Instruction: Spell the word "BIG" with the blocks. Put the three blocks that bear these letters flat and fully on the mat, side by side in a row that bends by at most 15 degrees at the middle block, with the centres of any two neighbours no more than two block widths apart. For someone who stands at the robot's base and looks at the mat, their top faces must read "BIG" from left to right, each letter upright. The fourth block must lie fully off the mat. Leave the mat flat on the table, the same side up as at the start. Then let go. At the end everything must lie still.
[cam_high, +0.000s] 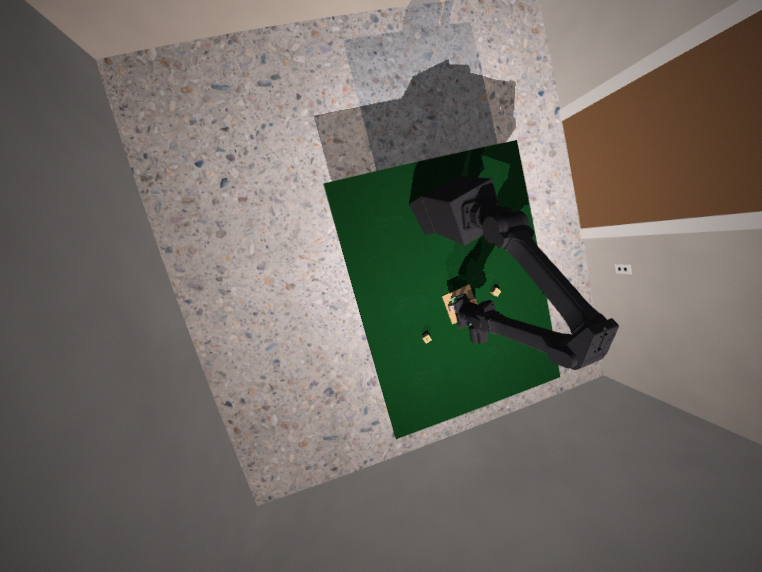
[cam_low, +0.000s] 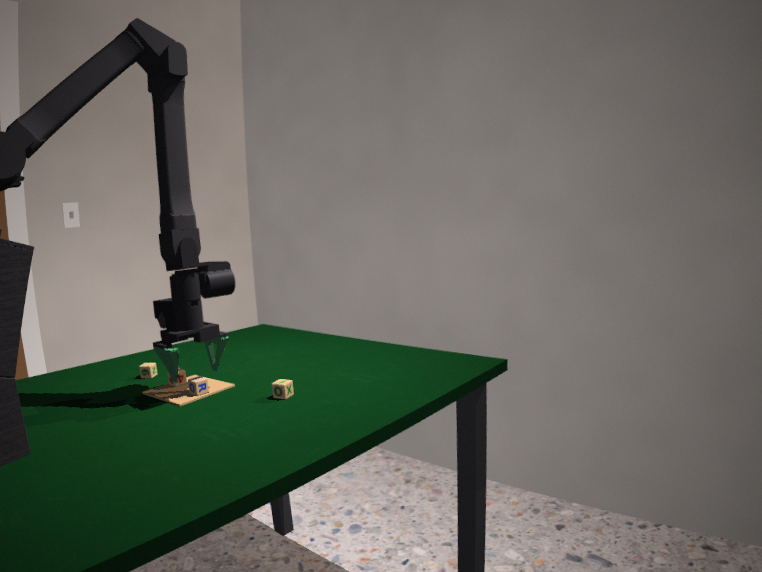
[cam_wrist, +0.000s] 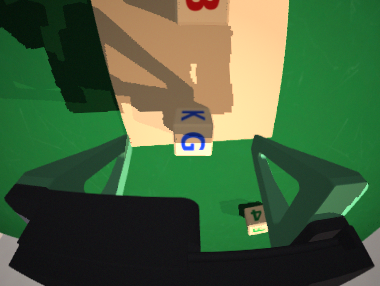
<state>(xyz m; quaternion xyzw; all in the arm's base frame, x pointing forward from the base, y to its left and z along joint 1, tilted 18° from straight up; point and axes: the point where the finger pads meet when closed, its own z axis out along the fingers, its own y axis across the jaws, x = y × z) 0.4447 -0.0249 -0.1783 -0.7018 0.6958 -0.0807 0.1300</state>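
The I block lies 22 cm to the left of my hand, 3 cm below it and 1 cm behind it. From my hand the other things lie so: tan mat 4 cm to the left, 4 cm below; B block 9 cm to the left, 3 cm below.
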